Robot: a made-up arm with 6 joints.
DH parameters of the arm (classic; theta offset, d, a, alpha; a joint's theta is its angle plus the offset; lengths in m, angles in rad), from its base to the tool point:
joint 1: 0 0.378 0 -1.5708
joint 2: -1.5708 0 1.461 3.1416
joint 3: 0 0 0 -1.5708
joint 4: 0 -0.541 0 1.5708
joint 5: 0 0.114 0 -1.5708
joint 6: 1.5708 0 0 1.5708
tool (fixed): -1.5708 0 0 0
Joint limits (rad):
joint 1: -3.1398..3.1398
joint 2: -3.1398..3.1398
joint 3: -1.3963..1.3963
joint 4: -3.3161..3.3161
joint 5: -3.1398..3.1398
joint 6: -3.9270..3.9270
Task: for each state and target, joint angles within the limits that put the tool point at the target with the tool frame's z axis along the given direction. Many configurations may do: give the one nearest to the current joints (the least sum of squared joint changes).
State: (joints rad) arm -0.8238 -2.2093 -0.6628 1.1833 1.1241 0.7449
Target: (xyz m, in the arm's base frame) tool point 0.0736 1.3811 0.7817 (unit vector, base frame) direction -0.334 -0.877 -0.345
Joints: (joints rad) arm -1.5968 -1.6690 -0.4244 1.9071 1.1437 1.5234
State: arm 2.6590 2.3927 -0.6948 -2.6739 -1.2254 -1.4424
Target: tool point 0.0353 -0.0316 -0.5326 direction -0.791 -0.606 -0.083
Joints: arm 3.1398 3.1371 -1.2995 -1.8511 -0.6606 -2.0724
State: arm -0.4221 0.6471 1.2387 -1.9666 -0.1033 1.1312
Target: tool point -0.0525 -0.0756 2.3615 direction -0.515 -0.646 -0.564
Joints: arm 0.4276 -0.1396 1.3936 -1.1456 0.7492 0.5197
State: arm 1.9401 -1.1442 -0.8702 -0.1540 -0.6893 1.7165
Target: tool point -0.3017 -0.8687 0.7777 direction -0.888 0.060 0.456
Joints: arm 1.1407 -1.4001 -0.9857 -0.6886 -0.7722 1.7225
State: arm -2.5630 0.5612 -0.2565 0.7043 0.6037 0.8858
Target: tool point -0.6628 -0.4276 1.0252 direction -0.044 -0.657 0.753
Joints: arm -2.4364 0.6243 -1.1659 0.4224 1.0738 0.3190
